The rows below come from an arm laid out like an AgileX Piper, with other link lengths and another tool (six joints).
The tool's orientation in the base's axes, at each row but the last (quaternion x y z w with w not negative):
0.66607, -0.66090, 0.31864, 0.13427
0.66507, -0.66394, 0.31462, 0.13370
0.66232, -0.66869, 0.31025, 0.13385
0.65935, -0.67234, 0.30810, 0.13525
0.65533, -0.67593, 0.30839, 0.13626
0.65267, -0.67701, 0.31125, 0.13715
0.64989, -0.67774, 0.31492, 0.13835
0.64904, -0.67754, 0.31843, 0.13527
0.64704, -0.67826, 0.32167, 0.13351
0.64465, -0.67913, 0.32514, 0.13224
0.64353, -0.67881, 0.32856, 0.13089
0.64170, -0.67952, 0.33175, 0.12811
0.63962, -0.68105, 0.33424, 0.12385
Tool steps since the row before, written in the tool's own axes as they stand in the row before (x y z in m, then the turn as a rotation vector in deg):
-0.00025, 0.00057, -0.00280, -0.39, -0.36, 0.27
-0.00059, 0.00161, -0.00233, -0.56, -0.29, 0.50
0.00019, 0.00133, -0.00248, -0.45, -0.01, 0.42
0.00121, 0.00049, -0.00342, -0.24, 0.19, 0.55
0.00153, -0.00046, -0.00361, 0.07, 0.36, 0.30
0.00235, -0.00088, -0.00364, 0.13, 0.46, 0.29
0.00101, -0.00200, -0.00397, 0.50, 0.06, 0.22
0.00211, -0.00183, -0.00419, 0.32, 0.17, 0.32
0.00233, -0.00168, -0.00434, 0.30, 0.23, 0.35
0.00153, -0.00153, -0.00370, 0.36, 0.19, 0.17
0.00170, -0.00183, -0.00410, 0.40, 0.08, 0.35
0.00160, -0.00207, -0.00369, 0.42, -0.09, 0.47
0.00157, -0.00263, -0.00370, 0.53, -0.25, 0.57
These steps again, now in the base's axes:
-0.00122, 0.00183, 0.00184, 0.44, 0.18, -0.35
-0.00207, 0.00173, 0.00105, 0.45, 0.17, -0.65
-0.00188, 0.00122, 0.00171, 0.15, 0.11, -0.59
-0.00136, 0.00103, 0.00324, -0.04, -0.14, -0.61
-0.00051, 0.00095, 0.00380, -0.29, -0.25, -0.28
-0.00021, 0.00035, 0.00440, -0.40, -0.30, -0.26
0.00094, 0.00169, 0.00413, -0.07, -0.53, 0.12
0.00055, 0.00095, 0.00491, -0.13, -0.46, -0.10
0.00030, 0.00087, 0.00512, -0.18, -0.46, -0.15
0.00038, 0.00112, 0.00412, -0.19, -0.40, 0.04
0.00052, 0.00126, 0.00460, -0.05, -0.53, -0.04
0.00082, 0.00110, 0.00431, 0.14, -0.62, -0.07
0.00131, 0.00114, 0.00448, 0.31, -0.76, -0.03

